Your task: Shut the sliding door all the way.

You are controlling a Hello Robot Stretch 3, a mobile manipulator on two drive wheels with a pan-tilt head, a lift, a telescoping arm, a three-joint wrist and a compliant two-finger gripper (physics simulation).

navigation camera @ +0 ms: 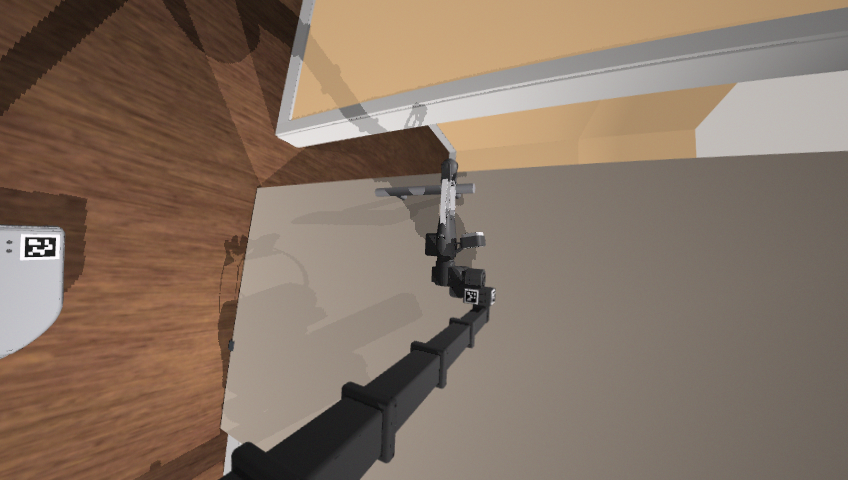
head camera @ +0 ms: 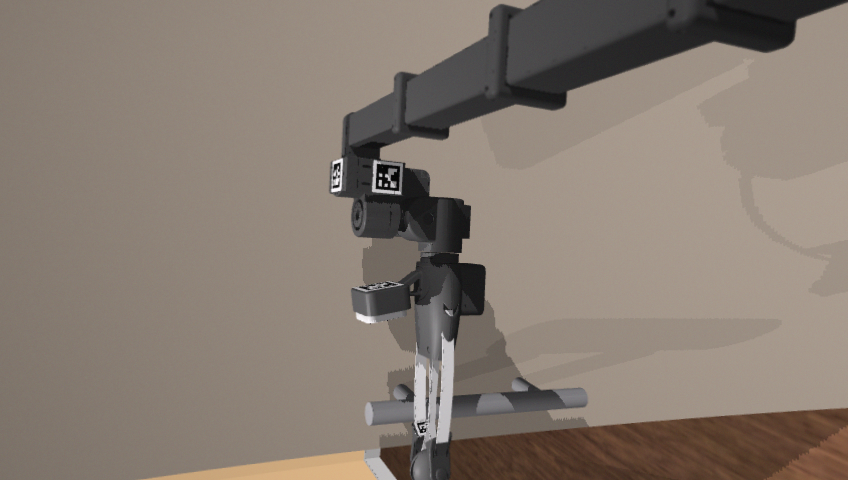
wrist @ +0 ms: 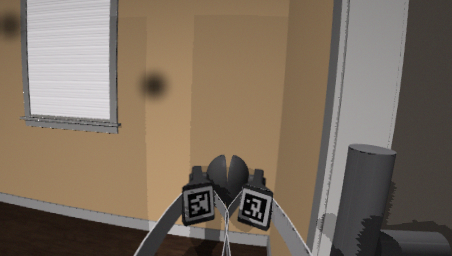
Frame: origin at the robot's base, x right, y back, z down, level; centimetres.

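Where they show: gripper, between the fingertips: (navigation camera: pixel 450 159) (wrist: pixel 228 172).
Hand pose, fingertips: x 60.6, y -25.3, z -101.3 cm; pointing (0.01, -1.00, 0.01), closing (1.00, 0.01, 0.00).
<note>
After its pixels a point has its place.
The sliding door is a plain grey-beige panel (head camera: pixel 178 208) @(x 71.7, y 2.1, z -125.8 cm) (navigation camera: pixel 654 309) @(x 71.2, y 6.4, z -144.6 cm) (wrist: pixel 430 90) @(x 74.8, y -22.6, z -108.9 cm). Its handle, a grey bar (head camera: pixel 499 404) @(x 67.5, y -19.6, z -88.4 cm) (navigation camera: pixel 416 190) @(x 67.5, y -19.6, z -88.9 cm) (wrist: pixel 369 200) @(x 68.3, y -18.6, z -102.4 cm), stands off the panel on two short posts. A gap with floor and tan walls shows between the panel and the white door frame (navigation camera: pixel 505 98) @(x 88.4, y -52.9, z -108.8 cm) in the navigation view. My gripper (head camera: pixel 429 460) (navigation camera: pixel 449 167) @(x 60.6, y -25.3, z -101.3 cm) (wrist: pixel 228 172) @(x 60.6, y -25.3, z -101.3 cm) is shut and holds nothing. It points down, and its fingers cross in front of the bar in the head and navigation views. In the wrist view the bar is right of the fingers. Contact with it cannot be told.
The telescoping arm (head camera: pixel 452 89) @(x 39.7, y 9.8, z -111.7 cm) (navigation camera: pixel 357 410) @(x 19.0, y 8.4, z -110.4 cm) reaches across the panel. A dark wood floor (head camera: pixel 624 449) @(x 136.5, y -55.5, z 0.0 cm) (navigation camera: pixel 148 148) @(x 36.7, y -32.8, z 0.0 cm) runs past the door. The white base (navigation camera: pixel 26 291) @(x 11.1, y 10.6, z -16.0 cm) shows at the navigation view's left edge. A tan wall (wrist: pixel 240 90) @(x 69.2, y -151.2, z -110.0 cm) and a window (wrist: pixel 70 65) @(x -57.0, y -166.4, z -124.1 cm) are beyond the gripper.
</note>
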